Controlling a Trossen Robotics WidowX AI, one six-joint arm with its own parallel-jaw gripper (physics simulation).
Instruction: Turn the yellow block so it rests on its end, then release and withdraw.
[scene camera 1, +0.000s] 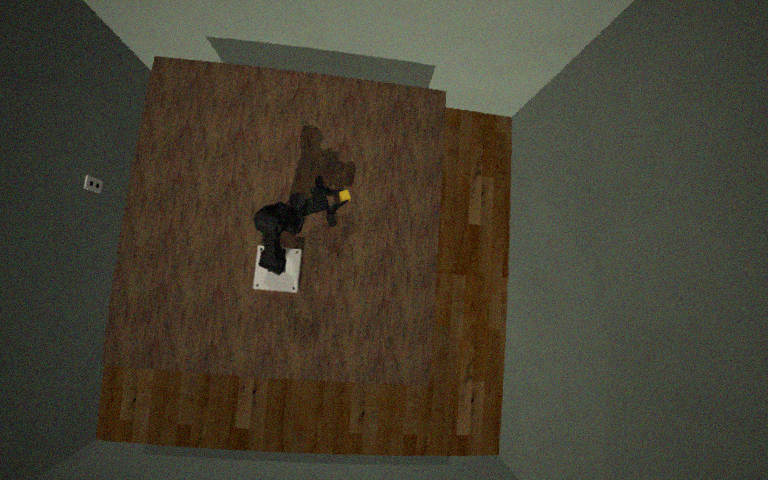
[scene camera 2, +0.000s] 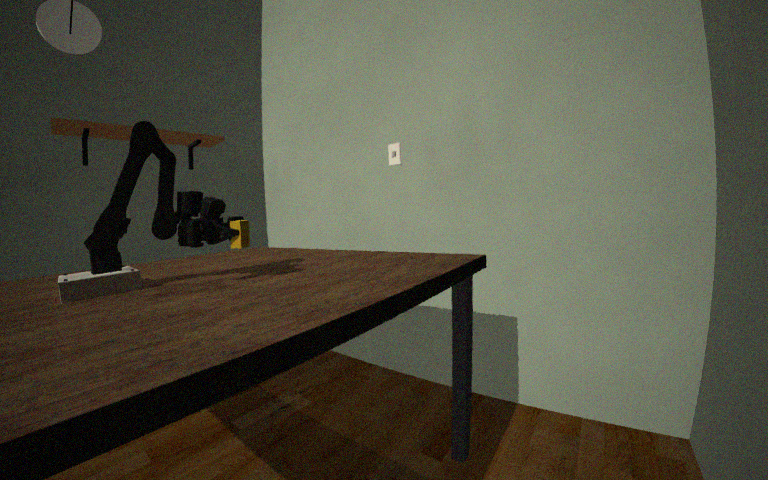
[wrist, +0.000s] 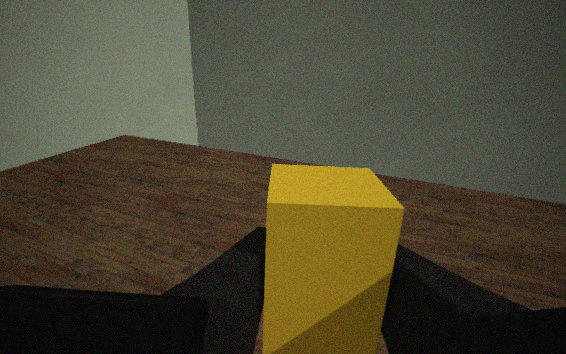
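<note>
The yellow block (scene camera 1: 344, 195) (scene camera 2: 239, 235) (wrist: 332, 250) is held upright, its long side vertical. In the wrist view its small top face and a tall side face show, and its lower end is cut off by the frame's edge. In scene camera 2 its bottom appears against the table's far edge, and the block looks raised above the table top. My gripper (scene camera 1: 342, 198) (scene camera 2: 235, 232) (wrist: 315, 241) is shut on the block, with one dark finger on each side. The gripper points roughly level. The exact gap under the block is hard to tell.
The wooden table (scene camera 1: 226, 328) (scene camera 2: 169, 339) (wrist: 125, 200) lies below the arm. The arm's white base plate (scene camera 1: 291, 277) (scene camera 2: 101, 284) stands on it. The arm's shadow falls on the table beyond the gripper. A wall shelf (scene camera 2: 107, 130) shows behind the arm.
</note>
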